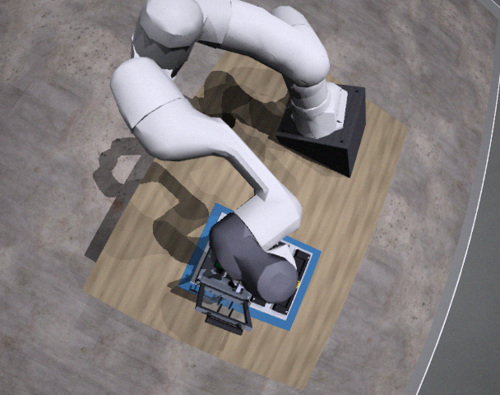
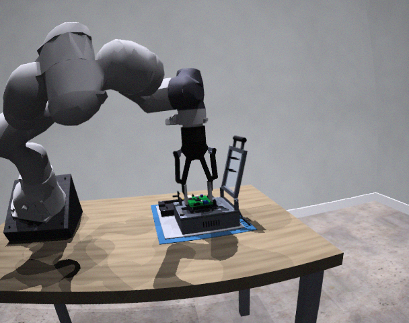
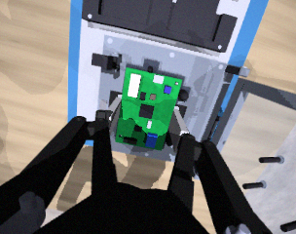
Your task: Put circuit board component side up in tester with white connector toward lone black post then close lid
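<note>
My hand is 20 mm above the green circuit board. The rest, counted from my hand: tester lid: 130 mm ahead, 80 mm above; tester: 40 mm to the left, 30 mm ahead, 10 mm above.
</note>
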